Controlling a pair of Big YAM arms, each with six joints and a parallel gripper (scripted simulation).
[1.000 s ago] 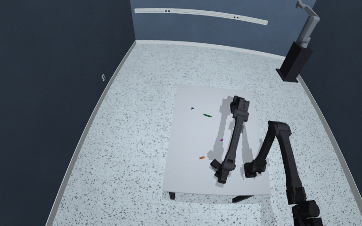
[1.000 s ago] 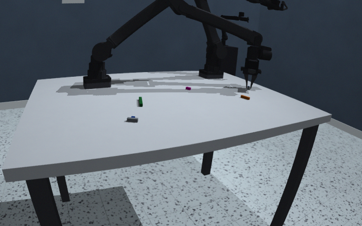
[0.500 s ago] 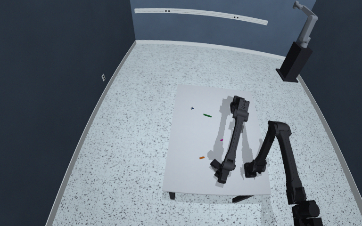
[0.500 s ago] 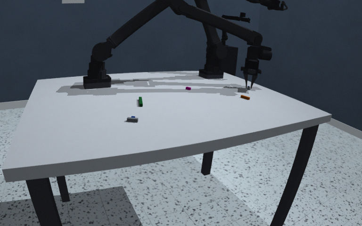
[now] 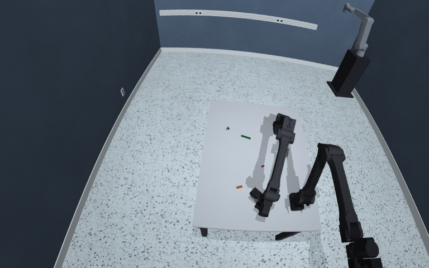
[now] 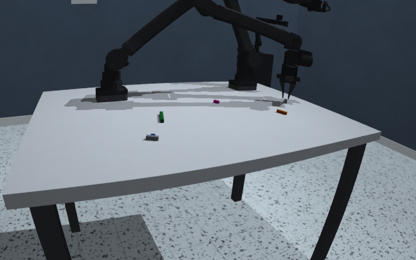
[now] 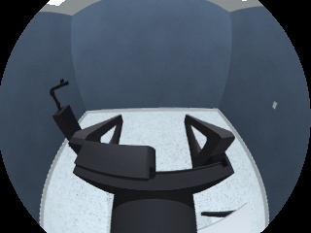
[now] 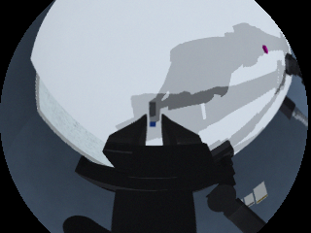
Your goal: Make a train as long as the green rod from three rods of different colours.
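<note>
Now: the orange rod 16 cm to the right of my right hand, 12 cm ahead of it and 2 cm below it. Round my right hand: magenta rod: 32 cm to the right, 7 cm behind, 2 cm below; then green rod: 59 cm to the right, 3 cm ahead, 2 cm below.
</note>
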